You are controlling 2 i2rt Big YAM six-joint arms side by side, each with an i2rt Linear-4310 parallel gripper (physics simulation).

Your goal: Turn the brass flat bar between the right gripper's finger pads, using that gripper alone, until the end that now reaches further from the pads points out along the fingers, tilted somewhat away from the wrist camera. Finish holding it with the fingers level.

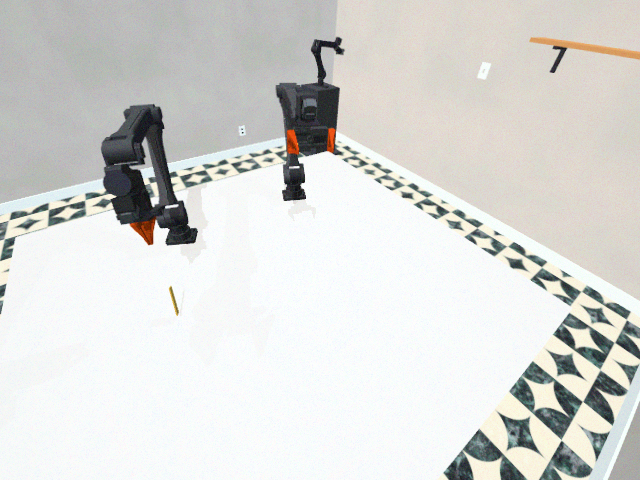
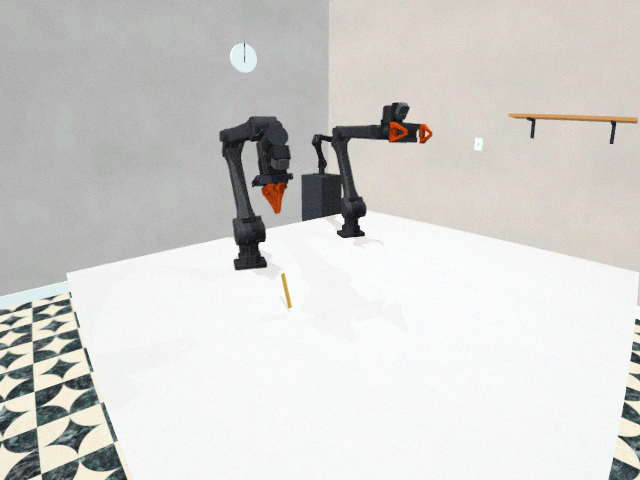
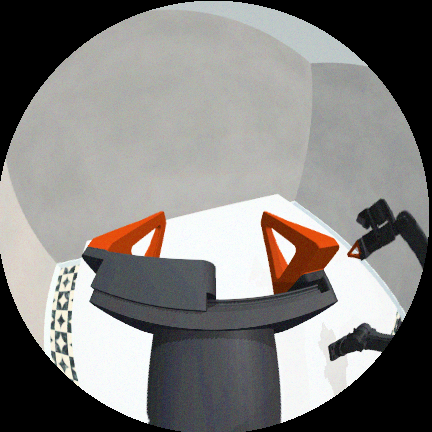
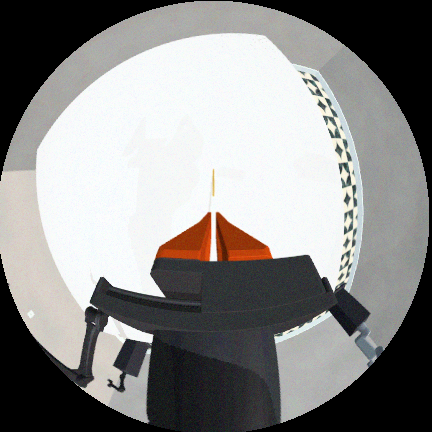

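Seen in the pictures: left gripper, fingertip midpoint: (image 1: 315, 151) (image 2: 419, 133) (image 3: 212, 216); right gripper, fingertip midpoint: (image 1: 151, 244) (image 2: 277, 213) (image 3: 347, 254) (image 4: 213, 217); left arm's base at its link origin: (image 1: 293, 195) (image 2: 350, 234); right arm's base at its link origin: (image 1: 182, 237) (image 2: 250, 265) (image 3: 337, 347).
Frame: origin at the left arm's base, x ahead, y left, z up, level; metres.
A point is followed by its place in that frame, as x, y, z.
Note:
The brass flat bar (image 1: 174, 300) @[0.644, -0.475, 0.062] (image 2: 286, 290) @[0.650, -0.478, 0.064] (image 4: 213, 182) @[0.637, -0.479, 0.096] is out of the right gripper. It shows as a thin strip apart from the fingertips, at or close above the white table top (image 1: 310, 361) @[0.890, -0.072, 0.000] (image 2: 361, 387) @[1.004, -0.417, 0.000]; whether it touches the table I cannot tell. A faint shadow lies beside it. My right gripper (image 1: 150, 243) @[0.596, -0.483, 0.267] (image 2: 277, 212) @[0.596, -0.483, 0.267] (image 3: 347, 254) @[0.596, -0.483, 0.267] (image 4: 213, 217) @[0.596, -0.483, 0.267] is shut with nothing between its pads and points down, well above the bar. My left gripper (image 1: 312, 151) @[0.529, -0.001, 0.486] (image 2: 417, 133) @[0.529, -0.001, 0.486] (image 3: 212, 216) @[0.529, -0.001, 0.486] is open and empty, held high and level.
A dark pedestal (image 2: 321, 196) with a small black arm (image 1: 320, 59) stands behind the table near the wall corner. A wooden shelf (image 1: 584, 47) (image 2: 573, 118) hangs on the right wall. A patterned floor border (image 1: 563, 361) runs around the table.

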